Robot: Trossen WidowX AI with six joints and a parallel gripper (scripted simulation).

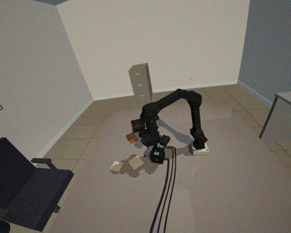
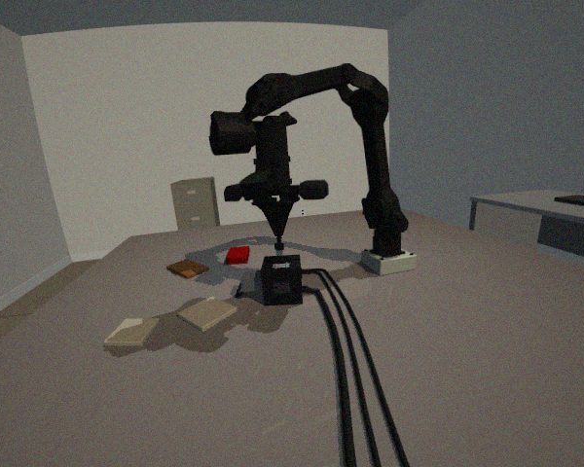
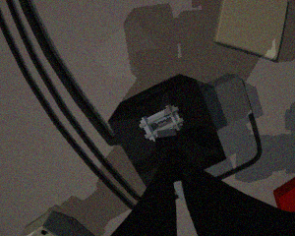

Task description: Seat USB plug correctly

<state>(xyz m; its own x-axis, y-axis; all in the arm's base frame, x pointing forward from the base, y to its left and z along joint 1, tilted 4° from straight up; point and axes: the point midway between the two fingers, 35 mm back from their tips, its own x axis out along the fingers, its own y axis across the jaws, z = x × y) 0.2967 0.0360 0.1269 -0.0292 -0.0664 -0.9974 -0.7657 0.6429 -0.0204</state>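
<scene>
Now: the grey USB plug 2 cm below my gripper tip. From my gripper tip the other things lie so: red block (4 cm ahead, 28 cm to the right, 12 cm below); then brown pad (19 cm ahead, 27 cm to the right, 13 cm below).
</scene>
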